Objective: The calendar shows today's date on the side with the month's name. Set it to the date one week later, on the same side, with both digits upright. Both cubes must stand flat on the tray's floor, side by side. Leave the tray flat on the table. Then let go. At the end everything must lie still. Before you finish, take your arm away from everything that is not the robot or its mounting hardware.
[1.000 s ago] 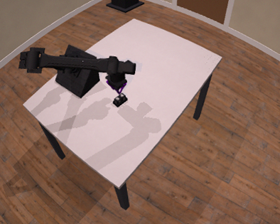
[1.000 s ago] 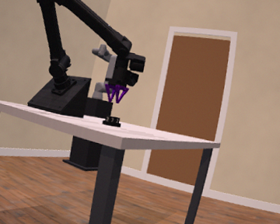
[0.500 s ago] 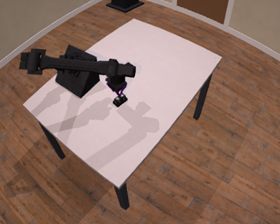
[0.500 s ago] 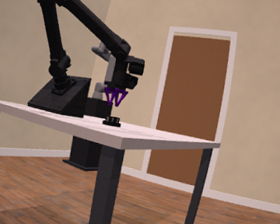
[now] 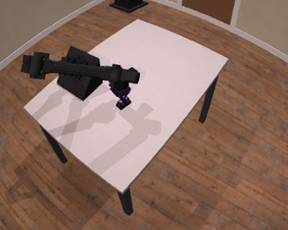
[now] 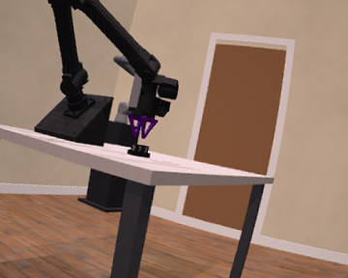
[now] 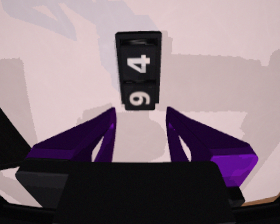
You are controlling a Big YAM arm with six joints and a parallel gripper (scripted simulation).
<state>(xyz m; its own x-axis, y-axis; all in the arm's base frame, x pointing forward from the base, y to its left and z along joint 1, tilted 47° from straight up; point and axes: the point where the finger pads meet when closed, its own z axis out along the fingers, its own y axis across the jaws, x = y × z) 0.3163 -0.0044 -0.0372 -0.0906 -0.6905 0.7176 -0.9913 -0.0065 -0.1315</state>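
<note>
Now: the black date cube 5 cm below my hand. From my hand the other things lie so: black tray (2 cm to the left, 6 cm below).
</note>
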